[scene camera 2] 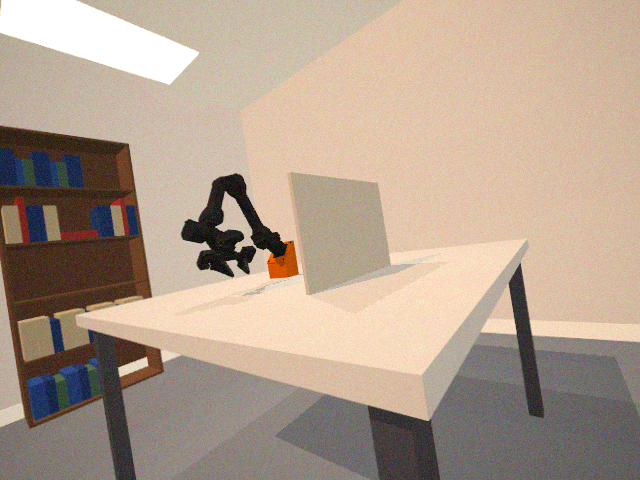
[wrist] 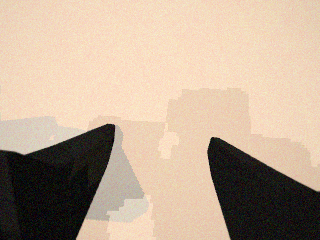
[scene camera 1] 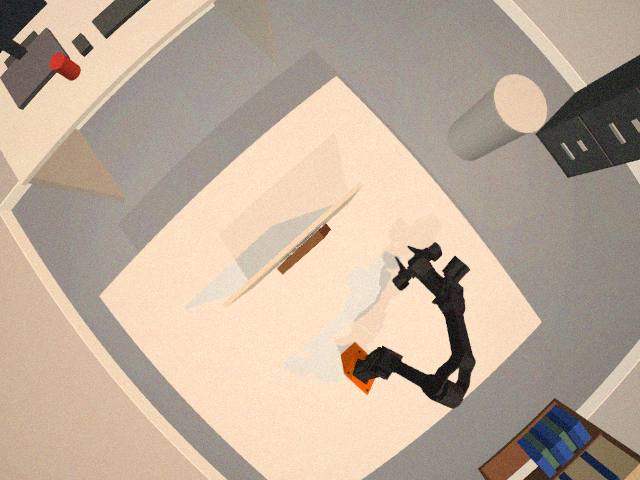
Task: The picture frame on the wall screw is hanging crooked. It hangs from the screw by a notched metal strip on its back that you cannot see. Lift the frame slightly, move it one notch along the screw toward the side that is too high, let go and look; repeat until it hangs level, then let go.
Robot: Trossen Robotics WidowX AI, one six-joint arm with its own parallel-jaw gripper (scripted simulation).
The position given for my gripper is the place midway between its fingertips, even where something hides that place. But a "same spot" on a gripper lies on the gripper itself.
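My gripper: visible in scene camera 2 (241,274), wrist view, scene camera 1. Same spot on the gripper: (wrist: 55,185) and (scene camera 1: 402,265).
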